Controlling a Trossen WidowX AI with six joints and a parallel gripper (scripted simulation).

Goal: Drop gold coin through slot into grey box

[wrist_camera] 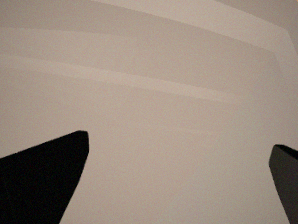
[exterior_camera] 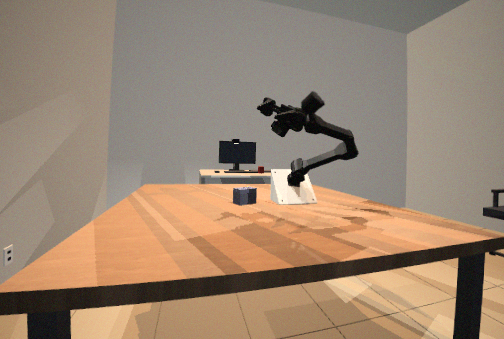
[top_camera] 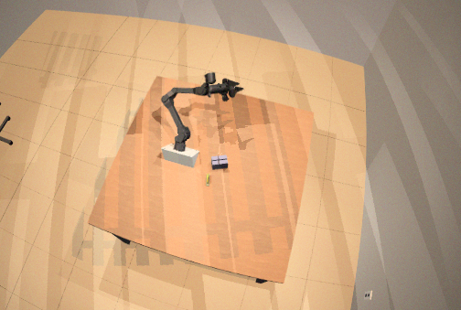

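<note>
My gripper tip is 510 mm to the left of the gold coin, 350 mm above it and 10 mm past it.
</note>
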